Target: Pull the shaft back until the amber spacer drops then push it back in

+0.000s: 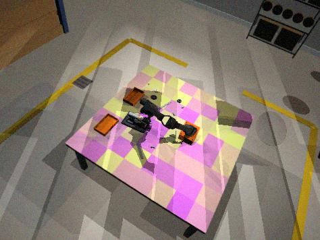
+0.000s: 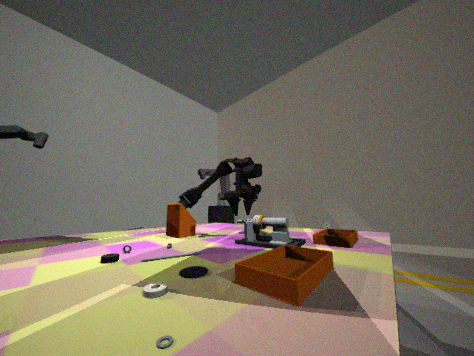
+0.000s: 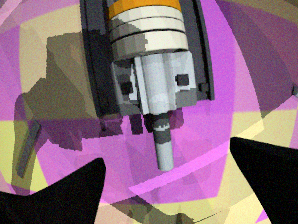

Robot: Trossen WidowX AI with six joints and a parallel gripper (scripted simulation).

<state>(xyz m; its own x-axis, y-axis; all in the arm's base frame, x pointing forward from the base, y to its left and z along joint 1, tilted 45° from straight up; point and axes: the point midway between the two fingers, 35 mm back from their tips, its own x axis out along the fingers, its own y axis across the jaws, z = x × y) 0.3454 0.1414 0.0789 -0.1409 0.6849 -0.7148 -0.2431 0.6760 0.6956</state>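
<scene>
The grey shaft is 60 mm ahead of my gripper tip, 20 mm to the left of it and 30 mm below it. Round my gripper tip: black disc: 200 mm ahead, 320 mm to the right, 100 mm below; then amber spacer: 100 mm ahead, 30 mm to the left, 30 mm below.
</scene>
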